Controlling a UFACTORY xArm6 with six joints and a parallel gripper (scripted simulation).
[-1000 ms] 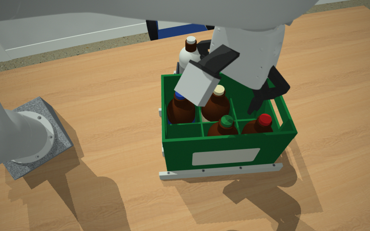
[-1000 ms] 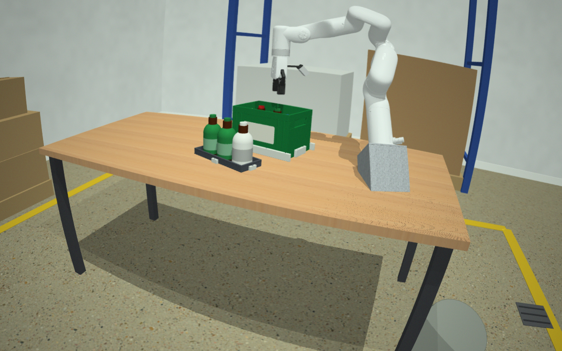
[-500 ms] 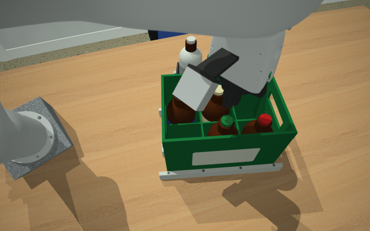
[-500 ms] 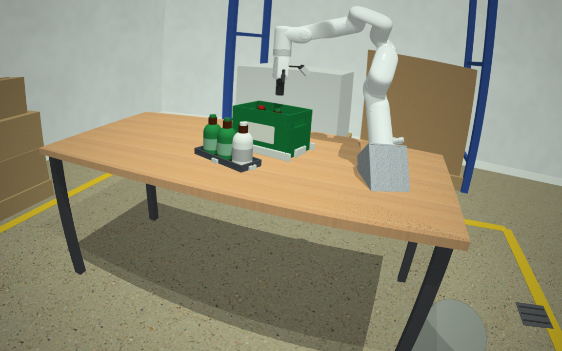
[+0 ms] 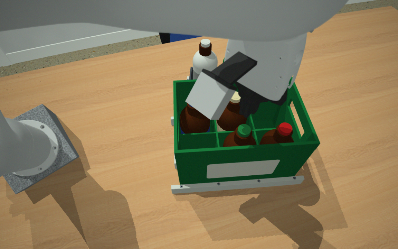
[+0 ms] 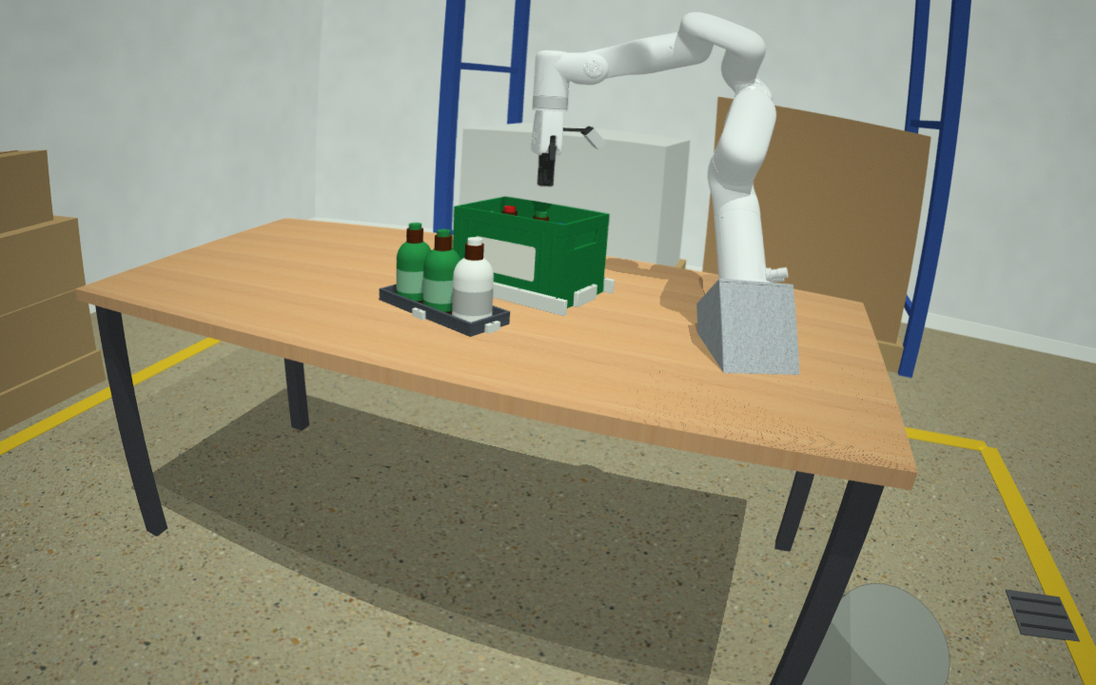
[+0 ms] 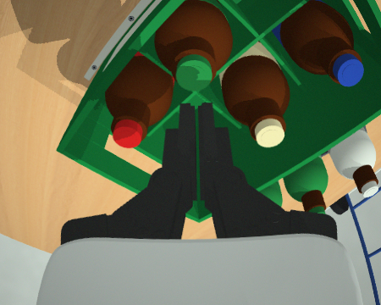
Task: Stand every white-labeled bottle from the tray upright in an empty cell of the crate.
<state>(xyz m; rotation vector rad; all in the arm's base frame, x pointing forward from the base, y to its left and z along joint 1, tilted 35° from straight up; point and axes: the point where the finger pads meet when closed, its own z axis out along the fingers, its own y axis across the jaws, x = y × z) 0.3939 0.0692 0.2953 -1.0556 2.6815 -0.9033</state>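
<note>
Now: the white-labeled bottle 300 mm to the left of my hand, 160 mm below it and 10 mm behind it. Round my hand: green bottle 270 mm to the left, 160 mm below, 80 mm ahead; green crate 160 mm below, 40 mm to the left, 10 mm ahead; brown bottle 160 mm below, 100 mm to the left, 80 mm behind.
</note>
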